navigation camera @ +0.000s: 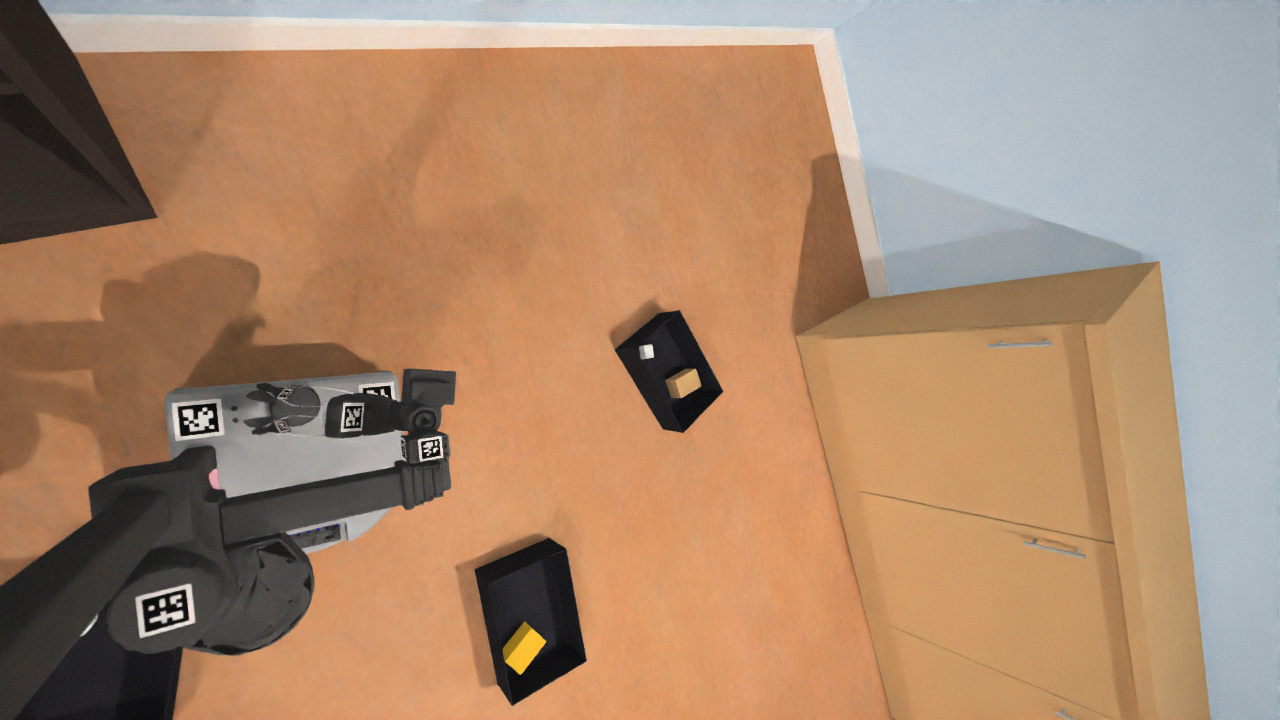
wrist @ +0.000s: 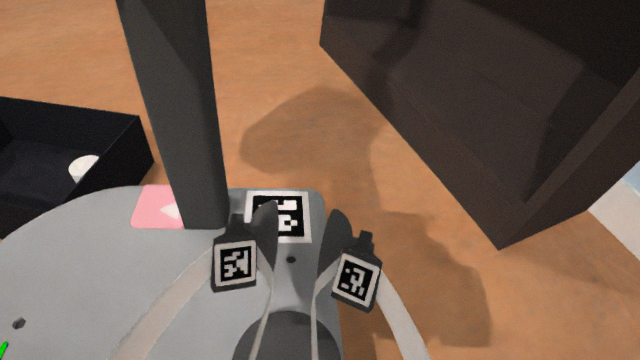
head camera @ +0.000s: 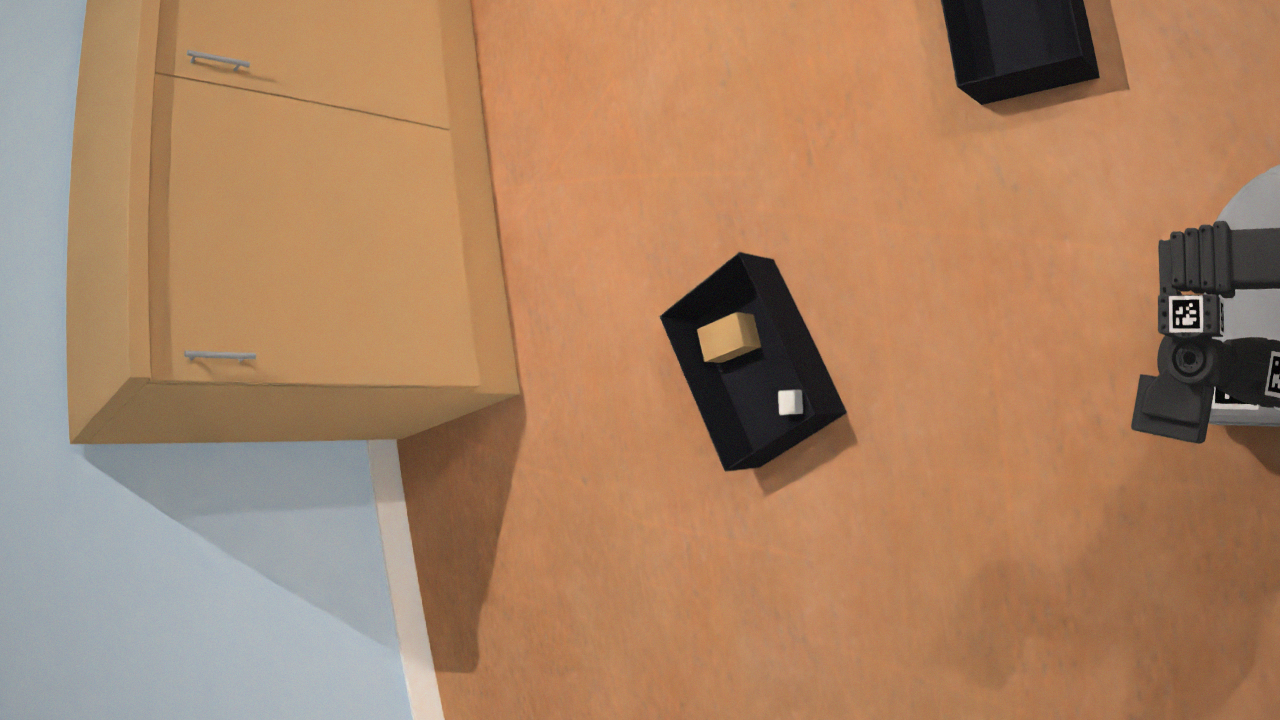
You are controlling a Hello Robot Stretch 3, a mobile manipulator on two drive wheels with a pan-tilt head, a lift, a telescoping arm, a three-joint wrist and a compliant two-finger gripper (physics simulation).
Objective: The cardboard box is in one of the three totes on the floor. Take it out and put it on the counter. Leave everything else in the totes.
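Pixels of known places: gripper, fingertip midpoint: (navigation camera: 248,408); robot's base, origin of the base link: (navigation camera: 294,403).
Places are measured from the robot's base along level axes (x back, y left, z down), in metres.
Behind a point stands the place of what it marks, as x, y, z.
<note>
The tan cardboard box (head camera: 726,337) {0.067, -0.984, -0.053} (navigation camera: 683,383) {0.065, -0.977, -0.053} lies in a black tote (head camera: 799,333) {0.073, -0.847, -0.035} (navigation camera: 677,415) {0.167, -0.979, -0.009}, beside a small white cube (head camera: 789,402) {-0.040, -0.866, -0.032} (navigation camera: 646,351) {-0.042, -0.863, -0.032}. My gripper (navigation camera: 255,408) {-0.012, 0.061, -0.237} (wrist: 301,229) {-0.012, 0.061, -0.237} is over my base, well away from that tote. Its fingers stand a little apart with nothing between them, so it is partly open. The head view does not show the fingertips. The tan counter (head camera: 107,223) {0.259, -1.765, -0.910} (navigation camera: 1154,447) {0.330, -1.915, -0.910} stands against the blue wall, beyond the tote.
A second black tote (head camera: 1029,82) {0.438, -0.424, -0.047} (navigation camera: 565,608) {0.612, -0.538, -0.030} holds a yellow box (navigation camera: 524,648) {0.658, -0.412, -0.049}. A third tote (navigation camera: 134,671) {0.436, 0.268, -0.003} (wrist: 140,150), beside my base (wrist: 110,260), holds a white cylinder (wrist: 81,168). A dark brown shelf unit (navigation camera: 80,170) {-0.404, 0.246, -0.101} (wrist: 435,145) stands near the base.
</note>
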